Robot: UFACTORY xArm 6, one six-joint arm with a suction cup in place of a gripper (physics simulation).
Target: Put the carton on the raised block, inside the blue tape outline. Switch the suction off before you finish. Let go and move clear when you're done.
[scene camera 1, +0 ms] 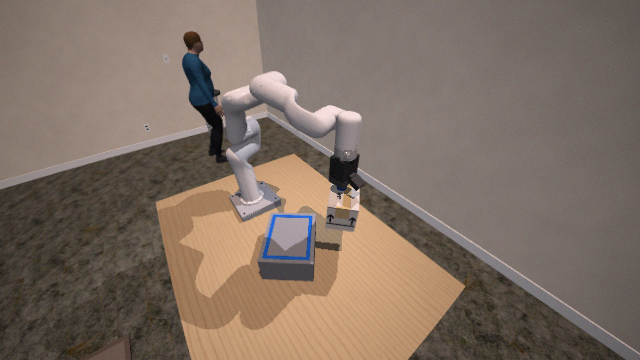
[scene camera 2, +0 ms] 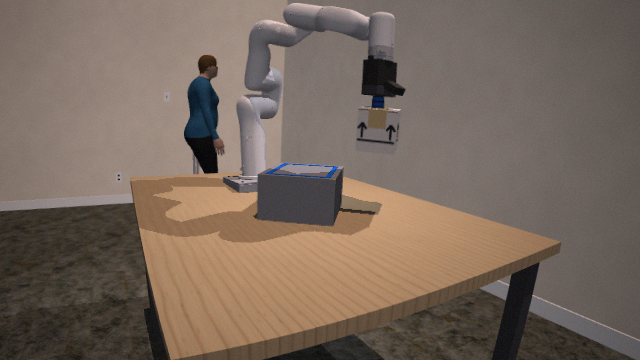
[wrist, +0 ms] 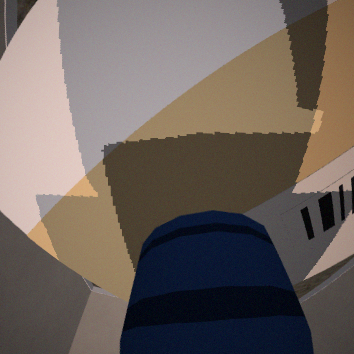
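Seen in the pictures: hand at its tool point: [scene camera 1: 341,190] [wrist: 205,224]; arm's base at its link origin: [scene camera 1: 252,197] [scene camera 2: 254,177].
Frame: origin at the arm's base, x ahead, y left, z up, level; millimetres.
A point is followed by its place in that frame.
The white carton [scene camera 1: 342,220] @[y 37, x 563, z 206 mm] [scene camera 2: 378,131] @[y 37, x 564, z 208 mm] [wrist: 110,65] with tan tape and black arrows hangs upright in the air from my blue suction cup [scene camera 1: 341,189] [scene camera 2: 378,103] [wrist: 215,270]. The cup touches its top face. The carton is higher than the raised block and to its right in both scene views. The grey raised block [scene camera 1: 287,270] @[y -167, x 484, z 39 mm] [scene camera 2: 296,199] @[y -167, x 483, z 30 mm] stands on the table. The blue tape outline [scene camera 1: 286,258] @[y -154, x 469, z 87 mm] [scene camera 2: 272,170] @[y -167, x 371, z 88 mm] runs around its top face, with no object inside it. In the wrist view the cup hides part of the carton's top.
The wooden table [scene camera 1: 370,300] @[y -20, x 762, z -32 mm] [scene camera 2: 350,290] @[y -324, x 837, z -32 mm] carries the block and the arm's grey base [scene camera 1: 245,212] @[y -89, x 74, z 1 mm] [scene camera 2: 241,185] @[y -111, x 95, z -6 mm]. A person [scene camera 1: 199,80] [scene camera 2: 202,107] in a teal top stands behind the table, beyond the arm. A grey wall runs along the right.
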